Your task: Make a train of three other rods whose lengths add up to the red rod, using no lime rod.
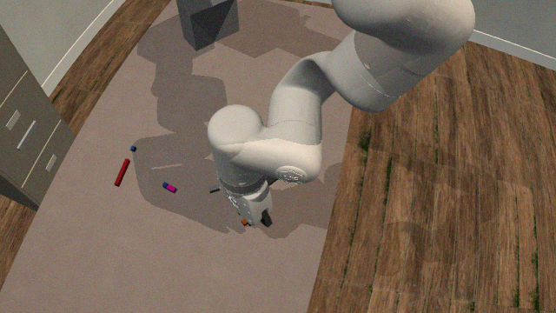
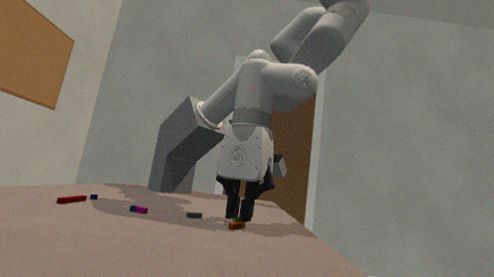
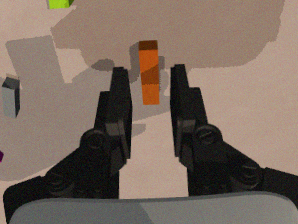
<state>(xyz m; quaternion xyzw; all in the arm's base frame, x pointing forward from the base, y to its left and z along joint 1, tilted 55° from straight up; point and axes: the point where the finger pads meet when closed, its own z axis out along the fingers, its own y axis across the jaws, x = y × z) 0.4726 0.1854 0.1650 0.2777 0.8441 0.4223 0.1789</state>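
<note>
Now: the orange rod 30 mm below my hand. The rest, counted from my hand: lime rod: 80 mm behind, 10 mm to the right, 30 mm below; then grey rod: 30 mm behind, 100 mm to the right, 30 mm below; then magenta rod: 20 mm ahead, 180 mm to the right, 30 mm below.
</note>
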